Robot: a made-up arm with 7 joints.
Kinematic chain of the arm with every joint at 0, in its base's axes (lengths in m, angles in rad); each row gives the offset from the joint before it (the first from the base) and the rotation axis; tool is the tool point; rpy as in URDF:
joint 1: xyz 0 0 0.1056 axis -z
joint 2: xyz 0 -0.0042 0.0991 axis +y
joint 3: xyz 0 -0.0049 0.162 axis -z
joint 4: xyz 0 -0.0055 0.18 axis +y
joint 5: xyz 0 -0.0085 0.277 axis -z
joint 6: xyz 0 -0.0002 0.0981 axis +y
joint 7: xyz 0 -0.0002 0.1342 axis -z
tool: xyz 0 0 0 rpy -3.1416 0 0
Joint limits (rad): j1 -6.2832..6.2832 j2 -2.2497..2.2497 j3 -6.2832..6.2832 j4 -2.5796..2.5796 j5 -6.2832..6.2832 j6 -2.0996..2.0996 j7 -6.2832..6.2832
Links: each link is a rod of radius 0.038 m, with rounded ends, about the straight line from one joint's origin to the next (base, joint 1, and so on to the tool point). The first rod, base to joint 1, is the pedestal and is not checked.
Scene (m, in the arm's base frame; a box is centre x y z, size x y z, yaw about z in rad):
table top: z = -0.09
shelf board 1: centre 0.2 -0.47 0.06 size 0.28 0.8 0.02 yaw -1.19
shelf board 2: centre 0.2 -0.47 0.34 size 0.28 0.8 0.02 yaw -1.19
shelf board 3: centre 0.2 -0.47 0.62 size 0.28 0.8 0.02 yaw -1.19
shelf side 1: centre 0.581 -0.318 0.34 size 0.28 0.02 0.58 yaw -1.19
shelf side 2: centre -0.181 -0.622 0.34 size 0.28 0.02 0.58 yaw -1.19
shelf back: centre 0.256 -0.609 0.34 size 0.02 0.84 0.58 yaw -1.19
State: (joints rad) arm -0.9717 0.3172 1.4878 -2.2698 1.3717 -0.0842 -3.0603
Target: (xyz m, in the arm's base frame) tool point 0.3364 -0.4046 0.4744
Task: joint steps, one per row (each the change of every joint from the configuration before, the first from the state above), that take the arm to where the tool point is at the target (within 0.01 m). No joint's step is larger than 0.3 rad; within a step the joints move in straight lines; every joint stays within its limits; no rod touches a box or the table.
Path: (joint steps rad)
1: -0.2696 -0.0777 -0.2648 0.1231 -0.0040 0.0642 0.0000
2: -0.2695 -0.0776 -0.2648 0.1232 -0.0040 0.0643 0.0000
3: -0.2696 -0.0777 -0.2647 0.1231 -0.0041 0.0642 0.0000
4: -0.2695 -0.0777 -0.2648 0.1231 -0.0040 0.0642 0.0000
5: -0.2696 -0.0776 -0.2648 0.1232 -0.0040 0.0643 0.0000

